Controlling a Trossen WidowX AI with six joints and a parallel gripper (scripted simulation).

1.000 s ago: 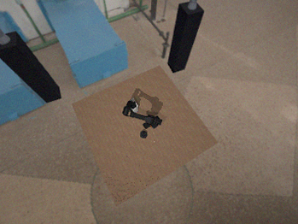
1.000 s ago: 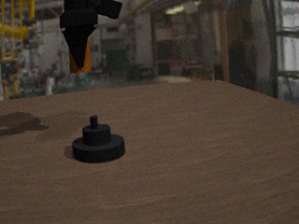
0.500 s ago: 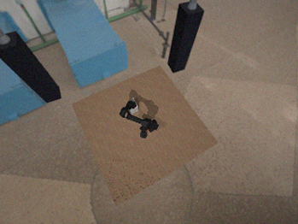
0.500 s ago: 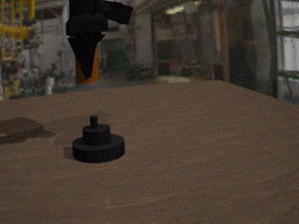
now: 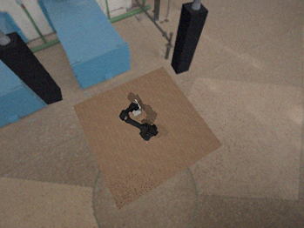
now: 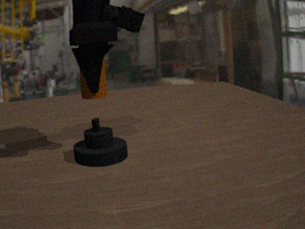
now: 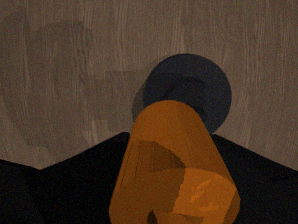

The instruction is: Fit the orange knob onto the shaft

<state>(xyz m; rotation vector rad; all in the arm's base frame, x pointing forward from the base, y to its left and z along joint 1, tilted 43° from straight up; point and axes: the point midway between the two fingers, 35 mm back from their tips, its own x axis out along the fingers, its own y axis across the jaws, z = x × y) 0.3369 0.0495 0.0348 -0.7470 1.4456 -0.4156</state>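
The pedestal is 70 mm below my gripper tip and 20 mm to the right of it. Round my gripper tip: orange knob (20 mm above).
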